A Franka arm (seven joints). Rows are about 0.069 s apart.
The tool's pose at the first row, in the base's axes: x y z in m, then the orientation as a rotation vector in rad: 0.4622, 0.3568, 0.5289, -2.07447, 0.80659, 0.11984
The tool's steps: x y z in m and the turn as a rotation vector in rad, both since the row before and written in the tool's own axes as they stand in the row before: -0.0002, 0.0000, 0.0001, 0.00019, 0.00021, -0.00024; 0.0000, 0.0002, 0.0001, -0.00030, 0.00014, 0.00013; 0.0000, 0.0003, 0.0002, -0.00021, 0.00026, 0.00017; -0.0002, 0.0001, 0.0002, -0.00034, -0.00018, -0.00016; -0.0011, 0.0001, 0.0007, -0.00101, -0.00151, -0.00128; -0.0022, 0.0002, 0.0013, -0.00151, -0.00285, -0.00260; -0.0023, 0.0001, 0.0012, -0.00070, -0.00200, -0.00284; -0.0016, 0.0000, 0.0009, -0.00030, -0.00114, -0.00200; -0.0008, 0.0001, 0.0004, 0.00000, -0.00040, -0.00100; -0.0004, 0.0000, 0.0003, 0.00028, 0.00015, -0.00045; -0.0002, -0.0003, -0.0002, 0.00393, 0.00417, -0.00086; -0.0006, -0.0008, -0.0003, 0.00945, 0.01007, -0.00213; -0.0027, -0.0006, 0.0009, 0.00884, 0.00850, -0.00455; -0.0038, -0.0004, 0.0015, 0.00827, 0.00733, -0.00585; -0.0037, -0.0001, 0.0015, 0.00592, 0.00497, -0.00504
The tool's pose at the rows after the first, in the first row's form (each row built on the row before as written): 0.4621, 0.3570, 0.5289, -2.07443, 0.80645, 0.11941; 0.4620, 0.3570, 0.5287, -2.07469, 0.80670, 0.11947; 0.4619, 0.3570, 0.5284, -2.07488, 0.80705, 0.11939; 0.4617, 0.3572, 0.5283, -2.07522, 0.80681, 0.11963; 0.4609, 0.3582, 0.5282, -2.07633, 0.80465, 0.12091; 0.4593, 0.3602, 0.5281, -2.07813, 0.80034, 0.12306; 0.4577, 0.3622, 0.5281, -2.07943, 0.79622, 0.12386; 0.4566, 0.3637, 0.5281, -2.08022, 0.79346, 0.12407; 0.4560, 0.3644, 0.5281, -2.08051, 0.79217, 0.12393; 0.4557, 0.3648, 0.5281, -2.08045, 0.79176, 0.12341; 0.4557, 0.3649, 0.5285, -2.07795, 0.79303, 0.11699; 0.4556, 0.3653, 0.5295, -2.07192, 0.79601, 0.10150; 0.4540, 0.3676, 0.5303, -2.06700, 0.79554, 0.08658; 0.4516, 0.3708, 0.5310, -2.06283, 0.79304, 0.07240; 0.4491, 0.3739, 0.5314, -2.06009, 0.79019, 0.06208
